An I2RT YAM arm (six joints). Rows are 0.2 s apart.
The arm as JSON. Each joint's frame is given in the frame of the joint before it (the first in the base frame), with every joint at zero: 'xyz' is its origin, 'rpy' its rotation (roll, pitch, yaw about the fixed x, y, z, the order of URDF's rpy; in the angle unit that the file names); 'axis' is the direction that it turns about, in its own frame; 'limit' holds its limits. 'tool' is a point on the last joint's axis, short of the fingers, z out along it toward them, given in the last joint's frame.
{
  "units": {
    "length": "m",
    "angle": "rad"
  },
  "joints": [
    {
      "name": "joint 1",
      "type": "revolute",
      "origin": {
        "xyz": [
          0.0,
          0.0,
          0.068
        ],
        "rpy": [
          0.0,
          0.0,
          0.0
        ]
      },
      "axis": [
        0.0,
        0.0,
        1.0
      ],
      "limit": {
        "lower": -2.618,
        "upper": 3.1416
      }
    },
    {
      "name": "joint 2",
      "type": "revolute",
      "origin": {
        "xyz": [
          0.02,
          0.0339,
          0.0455
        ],
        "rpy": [
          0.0,
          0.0,
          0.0
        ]
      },
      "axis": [
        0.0,
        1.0,
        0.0
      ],
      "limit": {
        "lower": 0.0,
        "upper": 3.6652
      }
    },
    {
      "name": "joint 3",
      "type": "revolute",
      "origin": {
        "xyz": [
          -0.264,
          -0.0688,
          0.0
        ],
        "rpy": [
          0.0,
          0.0,
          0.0
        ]
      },
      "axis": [
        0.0,
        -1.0,
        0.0
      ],
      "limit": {
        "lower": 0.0,
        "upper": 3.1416
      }
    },
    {
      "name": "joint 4",
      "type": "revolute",
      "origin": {
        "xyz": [
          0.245,
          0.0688,
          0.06
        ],
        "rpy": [
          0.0,
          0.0,
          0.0
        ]
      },
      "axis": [
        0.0,
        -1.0,
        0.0
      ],
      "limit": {
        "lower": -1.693,
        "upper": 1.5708
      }
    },
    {
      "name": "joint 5",
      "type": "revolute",
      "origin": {
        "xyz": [
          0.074,
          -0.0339,
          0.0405
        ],
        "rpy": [
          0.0,
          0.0,
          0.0
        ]
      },
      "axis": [
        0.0,
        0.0,
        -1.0
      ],
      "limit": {
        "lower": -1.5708,
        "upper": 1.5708
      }
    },
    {
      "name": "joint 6",
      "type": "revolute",
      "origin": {
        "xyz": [
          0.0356,
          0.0,
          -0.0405
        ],
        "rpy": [
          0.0,
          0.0,
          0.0
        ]
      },
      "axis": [
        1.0,
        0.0,
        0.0
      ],
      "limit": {
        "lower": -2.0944,
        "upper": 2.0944
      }
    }
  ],
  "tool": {
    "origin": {
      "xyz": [
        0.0,
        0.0,
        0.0
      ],
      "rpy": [
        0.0,
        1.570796,
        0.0
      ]
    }
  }
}
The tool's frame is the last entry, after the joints.
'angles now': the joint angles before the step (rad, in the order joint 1, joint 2, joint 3, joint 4, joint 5, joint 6). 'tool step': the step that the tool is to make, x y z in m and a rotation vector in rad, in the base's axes. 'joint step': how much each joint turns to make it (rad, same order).
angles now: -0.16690 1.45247 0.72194 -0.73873 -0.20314 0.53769
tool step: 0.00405 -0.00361 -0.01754 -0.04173 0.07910 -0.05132
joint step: -0.00382 0.08468 -0.00002 0.02139 0.05761 0.04424
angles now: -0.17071 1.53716 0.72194 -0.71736 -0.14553 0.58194
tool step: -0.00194 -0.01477 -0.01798 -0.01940 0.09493 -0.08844
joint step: -0.05951 0.08583 -0.00001 0.00039 0.03776 0.02937
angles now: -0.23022 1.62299 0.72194 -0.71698 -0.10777 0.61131
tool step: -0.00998 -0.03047 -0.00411 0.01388 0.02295 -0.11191
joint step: -0.14193 0.02022 0.00000 -0.00916 -0.00457 -0.03053
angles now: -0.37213 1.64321 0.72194 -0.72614 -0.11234 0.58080
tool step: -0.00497 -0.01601 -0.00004 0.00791 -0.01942 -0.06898
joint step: -0.07554 -0.00001 0.00000 0.01373 -0.01450 -0.00764
